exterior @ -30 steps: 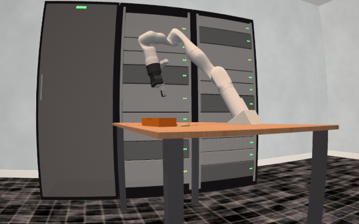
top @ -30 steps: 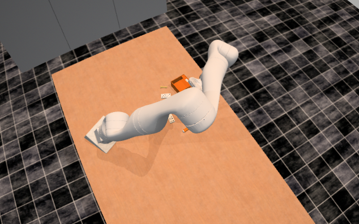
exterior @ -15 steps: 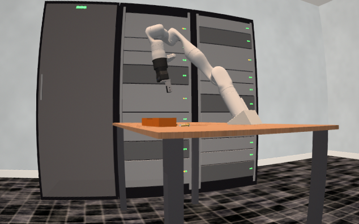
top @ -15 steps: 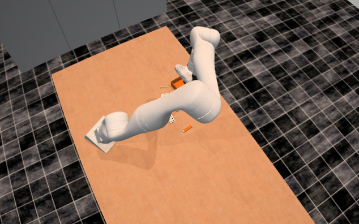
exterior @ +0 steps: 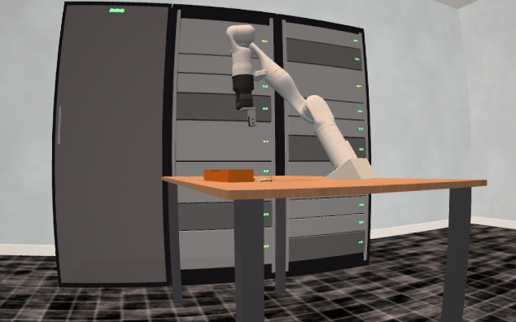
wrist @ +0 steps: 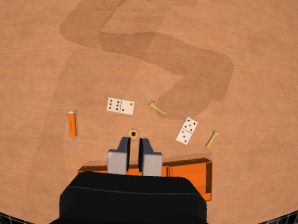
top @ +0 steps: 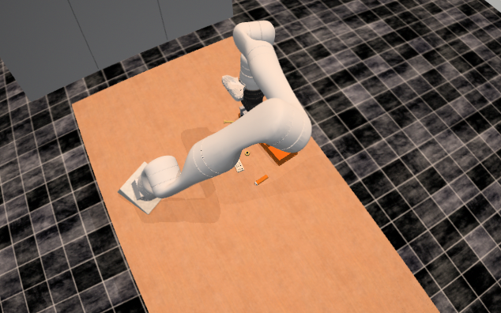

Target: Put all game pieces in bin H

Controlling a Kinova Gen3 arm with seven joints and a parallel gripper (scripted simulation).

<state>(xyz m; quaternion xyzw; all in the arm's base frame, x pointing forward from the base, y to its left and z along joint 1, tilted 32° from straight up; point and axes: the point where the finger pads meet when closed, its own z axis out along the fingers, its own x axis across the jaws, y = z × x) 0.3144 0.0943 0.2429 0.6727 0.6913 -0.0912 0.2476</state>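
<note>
Right now my hand is 190 mm above the bin H, 100 mm short of it and 30 mm to the right of it. The rest, counted from my hand: nut 210 mm below; orange battery 200 mm below, 120 mm to the right, 10 mm behind; white spotted game piece 200 mm below, 50 mm behind, 30 mm to the right.
</note>
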